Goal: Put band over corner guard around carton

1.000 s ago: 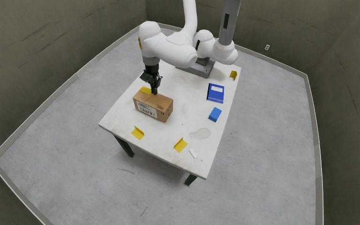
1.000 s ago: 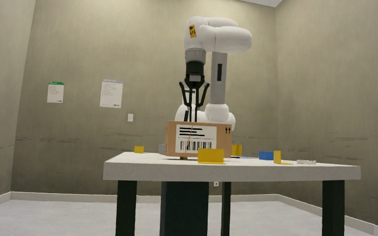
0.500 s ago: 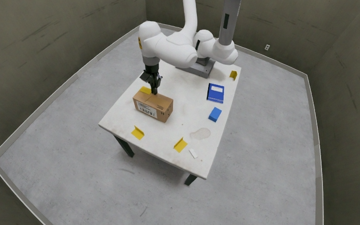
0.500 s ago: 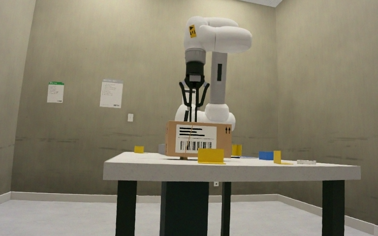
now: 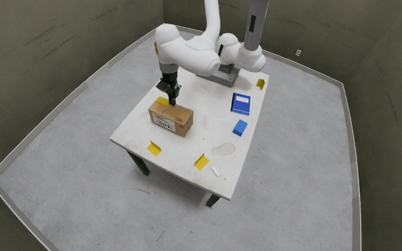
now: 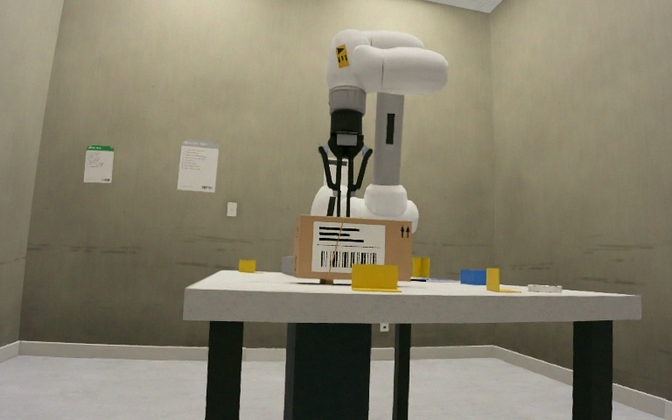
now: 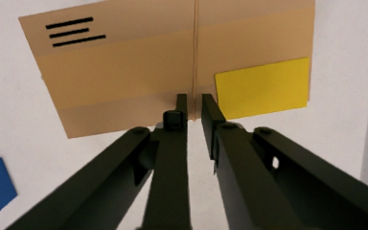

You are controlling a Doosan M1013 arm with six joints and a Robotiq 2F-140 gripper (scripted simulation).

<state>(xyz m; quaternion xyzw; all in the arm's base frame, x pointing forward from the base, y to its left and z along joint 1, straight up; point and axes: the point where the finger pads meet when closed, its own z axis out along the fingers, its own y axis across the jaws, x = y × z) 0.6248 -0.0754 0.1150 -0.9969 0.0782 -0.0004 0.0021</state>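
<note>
My gripper is now 60 mm to the left of the yellow corner guard and 50 mm above it. From my hand the other things lie so: blue block: 400 mm to the left, 160 mm below, 130 mm behind; small white piece: 380 mm to the left, 190 mm ahead, 170 mm below.
</note>
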